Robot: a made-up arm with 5 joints. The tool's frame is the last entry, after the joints. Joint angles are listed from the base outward.
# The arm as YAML. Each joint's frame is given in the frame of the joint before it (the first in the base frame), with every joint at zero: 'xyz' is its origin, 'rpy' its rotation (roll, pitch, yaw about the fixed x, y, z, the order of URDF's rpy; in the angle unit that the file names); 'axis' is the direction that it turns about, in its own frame. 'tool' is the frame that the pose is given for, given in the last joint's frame.
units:
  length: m
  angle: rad
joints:
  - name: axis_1
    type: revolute
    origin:
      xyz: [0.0, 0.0, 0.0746]
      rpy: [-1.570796, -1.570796, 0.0]
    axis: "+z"
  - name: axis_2
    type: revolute
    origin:
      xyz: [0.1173, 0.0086, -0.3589]
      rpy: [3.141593, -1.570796, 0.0]
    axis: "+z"
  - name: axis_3
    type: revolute
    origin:
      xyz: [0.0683, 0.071, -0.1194]
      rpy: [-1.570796, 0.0, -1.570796]
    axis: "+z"
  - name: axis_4
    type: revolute
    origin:
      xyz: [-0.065, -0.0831, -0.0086]
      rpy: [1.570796, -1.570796, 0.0]
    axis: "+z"
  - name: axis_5
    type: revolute
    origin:
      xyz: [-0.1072, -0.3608, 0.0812]
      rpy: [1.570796, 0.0, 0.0]
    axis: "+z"
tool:
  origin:
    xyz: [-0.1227, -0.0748, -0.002]
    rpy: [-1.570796, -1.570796, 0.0]
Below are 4 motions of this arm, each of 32 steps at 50 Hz.
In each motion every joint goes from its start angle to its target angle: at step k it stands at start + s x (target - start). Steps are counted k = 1, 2, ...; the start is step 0. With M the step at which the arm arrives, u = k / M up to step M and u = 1 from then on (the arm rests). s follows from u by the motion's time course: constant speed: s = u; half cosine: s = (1 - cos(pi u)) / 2; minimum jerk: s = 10 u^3 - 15 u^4 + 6 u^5.
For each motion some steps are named. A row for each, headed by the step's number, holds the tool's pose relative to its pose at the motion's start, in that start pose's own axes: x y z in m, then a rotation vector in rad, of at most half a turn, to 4 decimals.
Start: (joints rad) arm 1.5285 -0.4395 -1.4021 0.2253 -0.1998
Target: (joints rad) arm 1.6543 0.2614 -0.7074 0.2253 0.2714
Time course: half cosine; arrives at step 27
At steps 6, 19, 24, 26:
6: 0.0099 0.0050 -0.0474 0.1533 0.0698 0.0351
19: -0.0010 0.1580 -0.2552 1.0020 0.5216 0.2733
24: -0.0225 0.2148 -0.2769 1.1968 0.6508 0.3434
26: -0.0265 0.2238 -0.2789 1.2263 0.6716 0.3548

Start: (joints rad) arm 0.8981 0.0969 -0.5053 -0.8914 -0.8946
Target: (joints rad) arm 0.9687 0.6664 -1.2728 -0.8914 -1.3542
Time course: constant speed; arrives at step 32
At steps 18, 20, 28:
18: 0.0647 0.0358 -0.0464 0.1843 -0.2375 0.0595
20: 0.0720 0.0424 -0.0534 0.2088 -0.2560 0.0643
28: 0.1003 0.0754 -0.0837 0.3131 -0.3130 0.0817

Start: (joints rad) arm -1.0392 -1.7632 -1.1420 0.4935 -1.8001
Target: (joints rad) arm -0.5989 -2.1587 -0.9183 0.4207 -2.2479
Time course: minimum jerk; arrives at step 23
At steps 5, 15, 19, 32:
5: 0.0085 0.0018 0.0198 -0.0622 -0.0171 0.0234
15: 0.0535 0.0556 0.2051 -0.6921 -0.1639 0.1915
19: 0.0552 0.0808 0.2496 -0.8727 -0.1955 0.2208
32: 0.0551 0.0865 0.2582 -0.9105 -0.2014 0.2261

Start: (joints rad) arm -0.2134 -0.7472 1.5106 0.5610 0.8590
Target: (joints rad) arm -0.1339 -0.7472 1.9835 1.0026 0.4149
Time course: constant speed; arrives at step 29
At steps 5, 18, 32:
5: 0.0097 -0.0109 -0.0273 -0.0250 0.1005 -0.0099
18: 0.0265 -0.0292 -0.1007 -0.0583 0.3453 0.0128
32: 0.0332 -0.0307 -0.1624 -0.0505 0.5205 0.0814

